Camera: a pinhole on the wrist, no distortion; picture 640 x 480 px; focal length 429.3 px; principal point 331.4 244.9 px. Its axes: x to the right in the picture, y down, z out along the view. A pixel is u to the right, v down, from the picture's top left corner.
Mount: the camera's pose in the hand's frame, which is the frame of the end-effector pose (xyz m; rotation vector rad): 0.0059 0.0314 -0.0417 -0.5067 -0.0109 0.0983
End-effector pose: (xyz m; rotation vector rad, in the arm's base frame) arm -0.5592 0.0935 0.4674 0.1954 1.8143 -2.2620
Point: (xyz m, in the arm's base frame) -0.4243 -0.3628 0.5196
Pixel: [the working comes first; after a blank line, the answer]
In the camera's frame: -0.1057 -0.1930 0.4671

234 68
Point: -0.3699 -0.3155 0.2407
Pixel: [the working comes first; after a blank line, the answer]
In the camera's frame: -0.0661 0.0900 0.5037

275 322
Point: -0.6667 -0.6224 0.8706
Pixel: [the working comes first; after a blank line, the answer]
In the camera's frame: 0.0278 -0.6616 0.5760

outside the picture
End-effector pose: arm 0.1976 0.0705 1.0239 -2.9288 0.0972 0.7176
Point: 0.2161 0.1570 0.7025
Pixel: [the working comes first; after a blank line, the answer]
In the camera's frame: 0.1433 -0.2471 0.2400

outside the picture
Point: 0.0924 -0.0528 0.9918
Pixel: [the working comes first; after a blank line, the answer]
In the camera's frame: -0.0711 0.0485 0.1414

116 392
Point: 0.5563 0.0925 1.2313
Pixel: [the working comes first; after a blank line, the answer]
In the camera's frame: 0.2074 0.0326 -0.3232

behind the camera
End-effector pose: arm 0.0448 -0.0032 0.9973 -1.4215 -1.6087 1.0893
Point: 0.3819 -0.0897 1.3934
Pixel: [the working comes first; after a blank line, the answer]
In the camera's frame: -0.1638 -0.0243 -0.4822

behind the camera
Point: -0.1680 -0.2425 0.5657
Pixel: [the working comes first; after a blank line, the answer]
In the camera's frame: -0.1850 0.0488 0.5203

179 285
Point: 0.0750 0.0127 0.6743
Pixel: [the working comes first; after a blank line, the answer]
In the camera's frame: 0.0365 0.1751 0.2539

outside the picture
